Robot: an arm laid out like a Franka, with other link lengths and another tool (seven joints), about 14 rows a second.
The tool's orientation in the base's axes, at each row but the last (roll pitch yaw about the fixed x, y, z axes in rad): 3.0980 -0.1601 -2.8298; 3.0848 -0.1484 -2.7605; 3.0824 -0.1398 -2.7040; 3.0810 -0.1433 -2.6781
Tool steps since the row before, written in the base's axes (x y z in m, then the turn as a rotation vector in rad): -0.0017 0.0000 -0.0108 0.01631 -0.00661 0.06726; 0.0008 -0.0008 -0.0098 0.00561 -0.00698 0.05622; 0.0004 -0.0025 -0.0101 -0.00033 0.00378 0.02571; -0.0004 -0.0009 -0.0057 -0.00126 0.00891 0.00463
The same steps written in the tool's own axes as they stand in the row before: -0.0001 0.0000 0.0109 -0.00260 -0.00830 -0.06898; -0.0019 -0.0016 0.0096 0.00573 -0.00537 -0.05638; -0.0007 -0.0030 0.0099 0.00229 0.00507 -0.02538; -0.0001 -0.0010 0.0057 -0.00217 0.00882 -0.00446
